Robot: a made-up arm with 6 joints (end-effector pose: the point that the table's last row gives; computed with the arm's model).
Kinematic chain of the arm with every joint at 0, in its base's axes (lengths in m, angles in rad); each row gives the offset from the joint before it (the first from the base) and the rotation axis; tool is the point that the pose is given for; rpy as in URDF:
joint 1: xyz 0 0 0.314 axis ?
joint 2: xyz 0 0 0 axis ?
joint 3: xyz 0.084 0 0.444 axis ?
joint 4: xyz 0.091 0 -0.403 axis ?
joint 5: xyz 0 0 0 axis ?
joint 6: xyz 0.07 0 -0.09 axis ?
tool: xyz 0 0 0 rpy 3.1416 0 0
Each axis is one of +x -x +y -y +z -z.
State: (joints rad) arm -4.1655 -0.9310 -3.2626 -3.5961 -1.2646 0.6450
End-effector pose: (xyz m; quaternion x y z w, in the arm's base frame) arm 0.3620 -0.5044 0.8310 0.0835 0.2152 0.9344 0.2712
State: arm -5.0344 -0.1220 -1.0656 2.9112 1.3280 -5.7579
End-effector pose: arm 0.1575 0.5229 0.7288 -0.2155 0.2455 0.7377 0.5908
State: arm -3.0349 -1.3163 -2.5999 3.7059 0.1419 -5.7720
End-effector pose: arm 0.7893 0.0541 0.8356 -0.3988 0.1702 -0.7401 0.5140
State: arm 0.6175 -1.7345 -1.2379 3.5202 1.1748 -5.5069
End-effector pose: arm -0.4024 -0.3111 0.8437 0.0792 -0.4811 0.6653 0.5654
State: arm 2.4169 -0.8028 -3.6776 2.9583 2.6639 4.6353
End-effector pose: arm 0.4750 -0.4457 0.5769 -0.8353 -0.3526 0.2228 0.3582
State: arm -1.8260 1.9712 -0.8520 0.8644 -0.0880 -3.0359
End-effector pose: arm -0.0572 0.0148 -0.2760 -0.8459 -0.1656 -0.1843 0.4723
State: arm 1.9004 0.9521 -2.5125 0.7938 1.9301 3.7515
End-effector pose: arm -0.3477 0.7767 0.5132 0.5988 -0.6839 0.0430 0.4145
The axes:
joint 1: +z
joint 2: +y
joint 3: +y
joint 4: -z
joint 5: +y
joint 6: -z

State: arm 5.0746 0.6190 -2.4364 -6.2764 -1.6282 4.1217
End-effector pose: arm 0.2124 -0.5621 0.8784 -0.1330 -0.0724 -0.1124 0.9821
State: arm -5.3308 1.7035 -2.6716 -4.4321 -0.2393 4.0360
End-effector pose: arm 0.5667 0.6484 -0.0420 -0.7318 -0.5165 -0.4441 0.0212
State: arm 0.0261 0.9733 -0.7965 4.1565 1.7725 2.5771
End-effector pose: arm 0.4793 -0.0743 0.0224 0.6632 -0.0834 0.4962 0.5540
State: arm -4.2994 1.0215 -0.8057 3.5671 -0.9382 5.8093
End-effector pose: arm -0.1733 0.2783 0.0864 0.7055 -0.4608 0.3110 0.4395
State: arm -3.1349 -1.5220 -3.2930 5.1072 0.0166 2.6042
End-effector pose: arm 0.9193 -0.0571 0.2522 0.4791 0.5644 0.4463 0.5028
